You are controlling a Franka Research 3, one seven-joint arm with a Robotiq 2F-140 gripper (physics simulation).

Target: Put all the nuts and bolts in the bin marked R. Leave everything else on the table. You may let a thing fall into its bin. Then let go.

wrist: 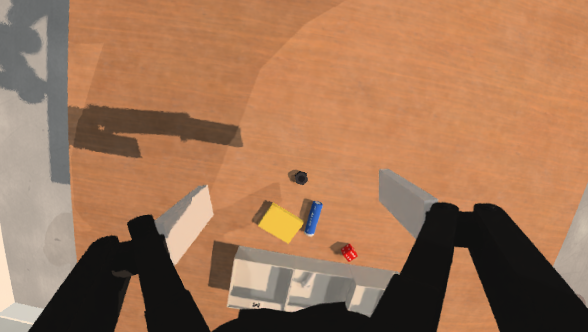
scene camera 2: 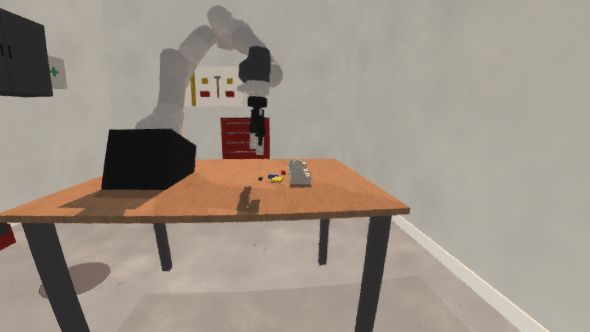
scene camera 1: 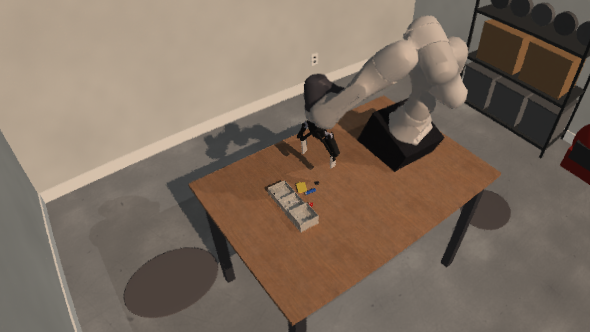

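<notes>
A small black hex nut lies on the table. A pale three-compartment tray stands nearby. Its middle compartment is bin R, whose label is hidden in the wrist view; a light grey bolt lies in it, partly in shadow. The left compartment in the wrist view carries a small label. My gripper is wide open and empty, well above the table; in the wrist view the nut shows between its fingers, a little beyond the tips.
A yellow block and a blue battery lie side by side between nut and tray. A red die lies close to the tray's long wall.
</notes>
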